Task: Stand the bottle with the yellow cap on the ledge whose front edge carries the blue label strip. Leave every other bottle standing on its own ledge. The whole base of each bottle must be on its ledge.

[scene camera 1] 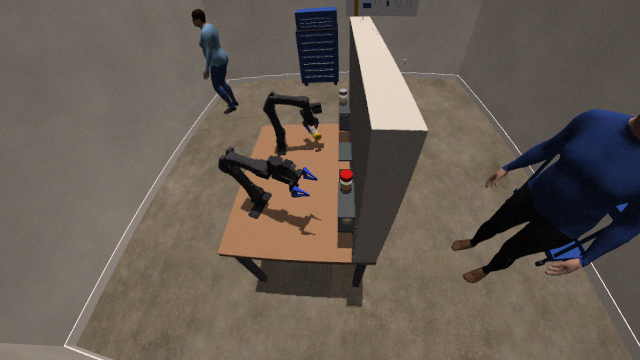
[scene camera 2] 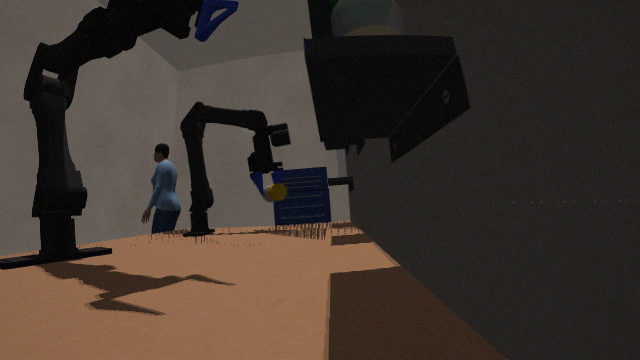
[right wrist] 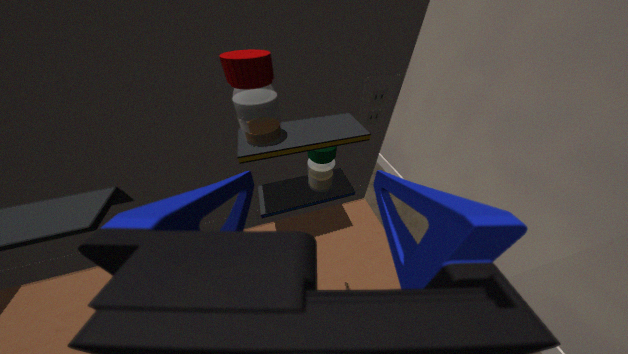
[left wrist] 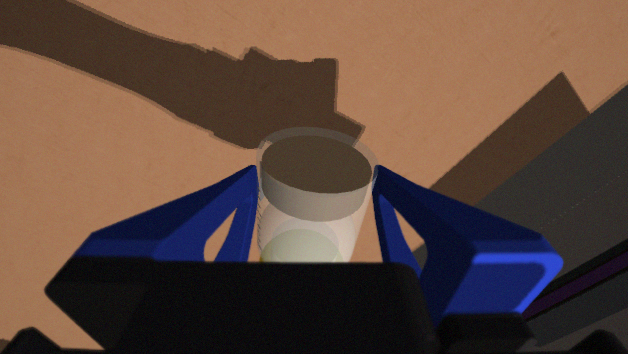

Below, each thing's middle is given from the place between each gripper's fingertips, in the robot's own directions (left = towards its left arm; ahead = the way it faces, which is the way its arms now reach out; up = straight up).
Scene:
My left gripper is now 30 mm to the left of the yellow-capped bottle (left wrist: 314, 184) and 20 mm short of it. From my left hand the other things lie so: blue-strip ledge (scene camera 2: 362, 87) 710 mm to the right, 290 mm ahead, 30 mm above; red-capped bottle (right wrist: 250, 72) 650 mm to the right, 290 mm ahead, 230 mm above; yellow-strip ledge (right wrist: 302, 132) 710 mm to the right, 290 mm ahead, 170 mm above.
Now: the red-capped bottle 150 mm ahead of my right hand, 40 mm to the left of it and 10 mm above it. The rest, counted from my right hand: blue-strip ledge (190 mm below, 150 mm ahead, 20 mm to the right); yellow-strip ledge (150 mm ahead, 50 mm below, 20 mm to the right); green-capped bottle (right wrist: 321, 165) (160 mm ahead, 130 mm below, 50 mm to the right).

